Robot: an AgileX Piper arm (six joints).
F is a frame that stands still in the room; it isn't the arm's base.
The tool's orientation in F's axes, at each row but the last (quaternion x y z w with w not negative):
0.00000 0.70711 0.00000 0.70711
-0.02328 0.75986 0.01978 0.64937
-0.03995 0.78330 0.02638 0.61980
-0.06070 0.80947 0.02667 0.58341
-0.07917 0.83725 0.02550 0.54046
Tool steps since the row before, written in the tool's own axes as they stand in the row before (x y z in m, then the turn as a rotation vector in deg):
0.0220 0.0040 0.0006 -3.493 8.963 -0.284
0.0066 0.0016 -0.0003 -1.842 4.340 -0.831
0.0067 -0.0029 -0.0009 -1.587 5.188 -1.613
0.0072 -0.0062 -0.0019 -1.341 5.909 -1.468
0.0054 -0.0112 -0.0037 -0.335 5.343 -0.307
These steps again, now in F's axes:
0.0006 0.0040 -0.0220 -0.284 8.963 3.493
-0.0014 0.0015 -0.0065 -0.798 4.300 1.948
-0.0021 -0.0032 -0.0063 -1.694 5.065 1.873
-0.0032 -0.0068 -0.0060 -1.728 5.780 1.574
-0.0037 -0.0121 -0.0029 -0.997 5.265 0.203

